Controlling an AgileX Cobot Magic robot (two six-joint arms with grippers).
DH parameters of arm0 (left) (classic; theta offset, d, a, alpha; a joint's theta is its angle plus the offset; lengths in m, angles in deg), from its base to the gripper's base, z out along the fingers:
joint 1: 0 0.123 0 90
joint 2: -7.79 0 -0.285 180
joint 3: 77.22 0 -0.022 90
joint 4: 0 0.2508 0 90
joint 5: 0 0 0.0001 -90
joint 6: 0 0.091 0 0
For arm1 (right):
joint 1: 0 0.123 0 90
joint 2: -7.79 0 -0.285 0
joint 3: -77.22 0 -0.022 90
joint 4: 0 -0.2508 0 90
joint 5: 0 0 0.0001 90
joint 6: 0 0.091 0 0
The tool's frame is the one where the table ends.
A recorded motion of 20 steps. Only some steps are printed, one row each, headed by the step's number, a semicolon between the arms.
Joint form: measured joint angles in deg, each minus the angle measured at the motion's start. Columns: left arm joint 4, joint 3, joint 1, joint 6, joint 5, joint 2; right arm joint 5, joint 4, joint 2, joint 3, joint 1, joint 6.
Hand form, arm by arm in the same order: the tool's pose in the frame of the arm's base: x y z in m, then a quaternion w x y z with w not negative. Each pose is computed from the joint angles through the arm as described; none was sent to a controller.
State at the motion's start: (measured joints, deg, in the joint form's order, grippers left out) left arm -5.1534 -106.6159 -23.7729 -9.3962 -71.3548 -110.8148; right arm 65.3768 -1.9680 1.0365 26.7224 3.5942 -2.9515
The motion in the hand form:
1: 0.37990 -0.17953 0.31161 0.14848 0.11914 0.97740 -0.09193; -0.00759 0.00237 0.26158 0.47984 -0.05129 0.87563 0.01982
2: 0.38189 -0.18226 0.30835 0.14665 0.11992 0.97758 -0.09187; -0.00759 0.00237 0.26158 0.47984 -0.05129 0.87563 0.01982
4: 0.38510 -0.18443 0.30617 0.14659 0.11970 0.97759 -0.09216; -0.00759 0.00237 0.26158 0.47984 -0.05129 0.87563 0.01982
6: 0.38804 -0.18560 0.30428 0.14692 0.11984 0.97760 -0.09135; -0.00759 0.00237 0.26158 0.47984 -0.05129 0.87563 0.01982
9: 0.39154 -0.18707 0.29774 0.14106 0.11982 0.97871 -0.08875; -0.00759 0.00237 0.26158 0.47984 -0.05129 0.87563 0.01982
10: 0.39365 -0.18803 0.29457 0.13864 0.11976 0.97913 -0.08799; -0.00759 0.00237 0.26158 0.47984 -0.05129 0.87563 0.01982
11: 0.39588 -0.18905 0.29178 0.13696 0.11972 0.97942 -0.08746; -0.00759 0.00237 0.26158 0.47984 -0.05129 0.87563 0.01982
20: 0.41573 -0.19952 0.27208 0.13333 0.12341 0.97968 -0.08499; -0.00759 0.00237 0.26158 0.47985 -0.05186 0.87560 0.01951
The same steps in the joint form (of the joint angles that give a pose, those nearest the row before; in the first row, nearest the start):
1: -0.06 -0.70 -0.45 -0.11 0.00 -0.69; 0.00 0.00 0.00 0.00 0.00 0.00
2: -0.06 -1.11 -0.68 -0.23 0.13 -1.41; 0.00 0.00 0.00 0.00 0.00 0.00
4: -0.06 -2.01 -0.77 -0.34 0.13 -2.30; 0.00 0.00 0.00 0.00 0.00 0.00
6: 0.05 -2.76 -0.77 -0.34 0.13 -3.04; 0.00 0.00 0.00 0.00 0.00 0.00
9: 0.13 -3.11 -0.77 -0.34 0.13 -4.14; 0.00 0.00 0.00 0.00 0.00 0.00
10: 0.13 -3.46 -0.77 -0.34 0.13 -4.77; 0.00 0.00 0.00 0.00 0.00 0.00
11: 0.13 -3.90 -0.77 -0.34 0.13 -5.42; 0.00 0.00 0.00 0.00 0.00 0.00
20: 0.27 -9.20 -0.95 -0.11 0.13 -11.21; 0.00 0.00 0.00 0.00 0.00 -0.07

